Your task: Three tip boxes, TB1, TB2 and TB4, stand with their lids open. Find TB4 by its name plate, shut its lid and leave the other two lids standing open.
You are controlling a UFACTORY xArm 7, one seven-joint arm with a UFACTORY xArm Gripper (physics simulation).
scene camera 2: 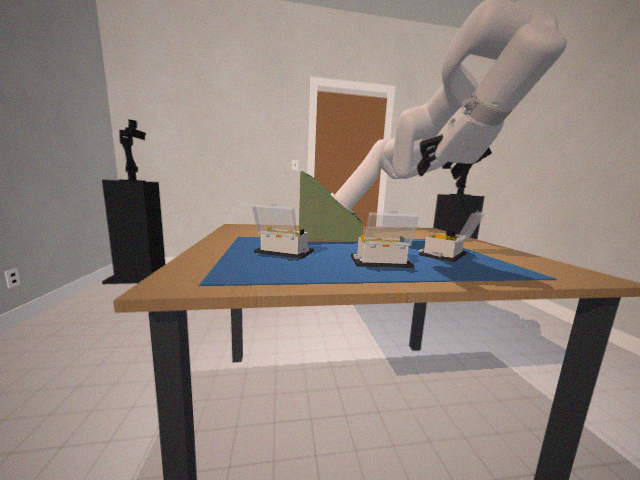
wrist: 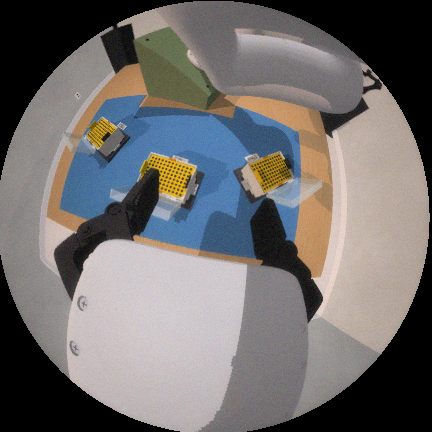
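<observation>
My gripper: shows in scene camera 2, shows in the wrist view. Gripper (scene camera 2: pixel 430 153), same spot as (wrist: pixel 121 220).
</observation>
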